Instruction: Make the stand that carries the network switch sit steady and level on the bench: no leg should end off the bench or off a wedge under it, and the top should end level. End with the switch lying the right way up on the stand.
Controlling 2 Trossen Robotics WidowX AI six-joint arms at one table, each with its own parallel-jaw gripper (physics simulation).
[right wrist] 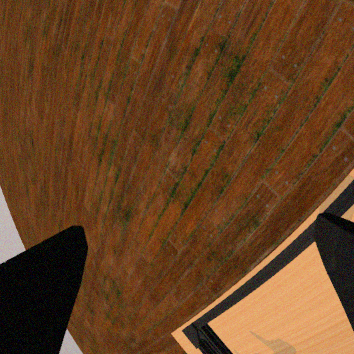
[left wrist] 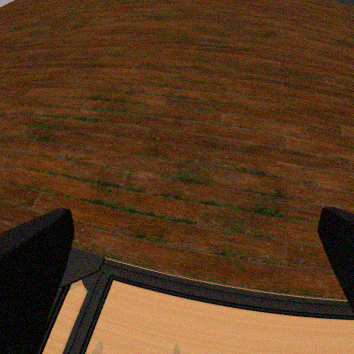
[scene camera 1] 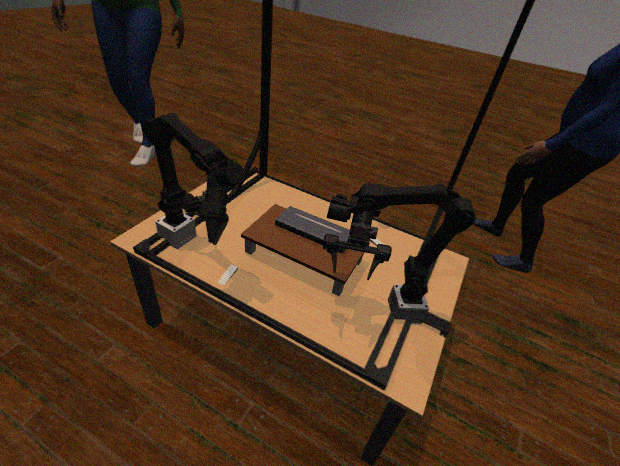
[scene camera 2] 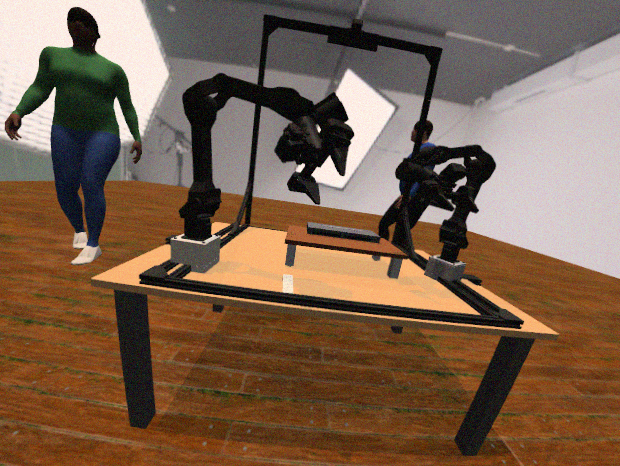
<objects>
my left gripper: open, holds nothing
my right gripper: open, holds nothing
a dark flat network switch: on a brown stand
</objects>
